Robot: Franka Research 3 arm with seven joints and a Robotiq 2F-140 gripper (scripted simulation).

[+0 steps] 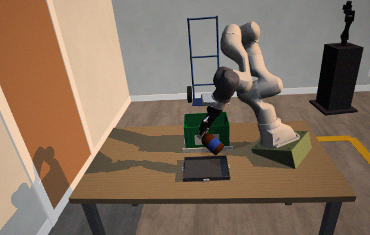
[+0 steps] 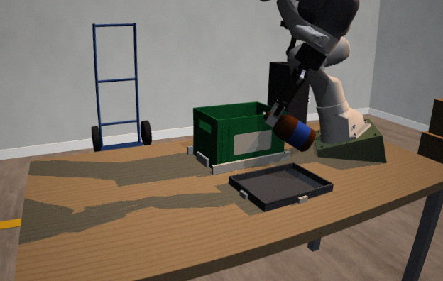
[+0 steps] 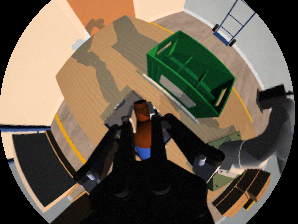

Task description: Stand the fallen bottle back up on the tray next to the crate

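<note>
The bottle lies 3 cm behind my hand, 3 cm to the left of it and 4 cm below it. The rest, counted from my hand: green crate 4 cm behind, 23 cm to the right, 13 cm below; tray 5 cm to the left, 20 cm below.
</note>
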